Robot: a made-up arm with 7 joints. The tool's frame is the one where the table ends. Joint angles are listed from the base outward.
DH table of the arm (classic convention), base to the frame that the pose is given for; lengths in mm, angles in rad. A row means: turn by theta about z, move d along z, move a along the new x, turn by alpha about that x. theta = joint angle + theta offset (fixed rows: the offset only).
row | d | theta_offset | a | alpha
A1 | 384 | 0 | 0 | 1.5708
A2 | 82 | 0 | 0 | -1.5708
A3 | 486 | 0 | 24 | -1.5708
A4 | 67 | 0 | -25 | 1.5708
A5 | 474 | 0 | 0 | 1.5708
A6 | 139 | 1.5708 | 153 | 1.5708
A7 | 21 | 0 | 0 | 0
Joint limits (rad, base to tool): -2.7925..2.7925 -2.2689..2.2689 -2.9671..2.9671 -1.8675..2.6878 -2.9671..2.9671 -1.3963..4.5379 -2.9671..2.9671
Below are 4 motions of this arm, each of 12 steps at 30 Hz.
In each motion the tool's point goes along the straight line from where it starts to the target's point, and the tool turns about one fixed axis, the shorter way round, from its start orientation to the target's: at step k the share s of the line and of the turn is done. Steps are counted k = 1, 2, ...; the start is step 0. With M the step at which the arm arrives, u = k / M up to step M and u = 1 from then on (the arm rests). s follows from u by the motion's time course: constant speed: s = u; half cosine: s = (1 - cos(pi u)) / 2; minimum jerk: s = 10 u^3 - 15 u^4 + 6 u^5.
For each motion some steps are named. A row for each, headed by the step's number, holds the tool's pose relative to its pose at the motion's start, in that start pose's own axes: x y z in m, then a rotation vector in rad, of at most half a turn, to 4 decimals.
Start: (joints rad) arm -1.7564 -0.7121 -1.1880 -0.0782 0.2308 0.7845 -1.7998
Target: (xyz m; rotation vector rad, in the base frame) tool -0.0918 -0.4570 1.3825 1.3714 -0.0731 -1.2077
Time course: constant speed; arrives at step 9
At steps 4, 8, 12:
4: -0.0671 0.0176 -0.0377 0.0066 0.0131 0.0864
8: -0.1342 0.0353 -0.0754 0.0132 0.0262 0.1727
12: -0.1510 0.0397 -0.0849 0.0148 0.0295 0.1943

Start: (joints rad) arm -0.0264 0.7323 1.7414 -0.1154 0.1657 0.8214 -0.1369
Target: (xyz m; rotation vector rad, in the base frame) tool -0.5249 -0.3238 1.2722 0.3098 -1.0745 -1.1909
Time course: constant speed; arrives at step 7
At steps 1, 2, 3, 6, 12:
1: 0.0118 0.0090 -0.0201 0.0179 0.0369 0.0233
2: 0.0235 0.0181 -0.0402 0.0358 0.0738 0.0466
3: 0.0353 0.0271 -0.0603 0.0537 0.1106 0.0700
6: 0.0705 0.0542 -0.1206 0.1074 0.2213 0.1399
12: 0.0823 0.0632 -0.1407 0.1253 0.2581 0.1633

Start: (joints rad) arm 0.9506 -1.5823 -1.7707 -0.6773 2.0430 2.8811 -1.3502
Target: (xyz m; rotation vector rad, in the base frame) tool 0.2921 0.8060 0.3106 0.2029 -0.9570 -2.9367
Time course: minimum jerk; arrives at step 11
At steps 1, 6, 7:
1: 0.0010 -0.0012 0.0002 0.0019 0.0025 -0.0023
6: 0.0925 -0.1090 0.0147 0.1658 0.2268 -0.2098
7: 0.1176 -0.1386 0.0186 0.2108 0.2883 -0.2666

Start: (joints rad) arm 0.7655 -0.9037 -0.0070 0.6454 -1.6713 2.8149 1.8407
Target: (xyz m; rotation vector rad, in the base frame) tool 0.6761 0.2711 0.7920 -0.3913 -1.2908 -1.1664
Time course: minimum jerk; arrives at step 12
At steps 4, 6, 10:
4: -0.0113 0.0154 -0.0701 0.0276 0.0888 -0.1204
6: -0.0268 0.0367 -0.1670 0.0657 0.2116 -0.2869
10: -0.0517 0.0708 -0.3221 0.1267 0.4082 -0.5535

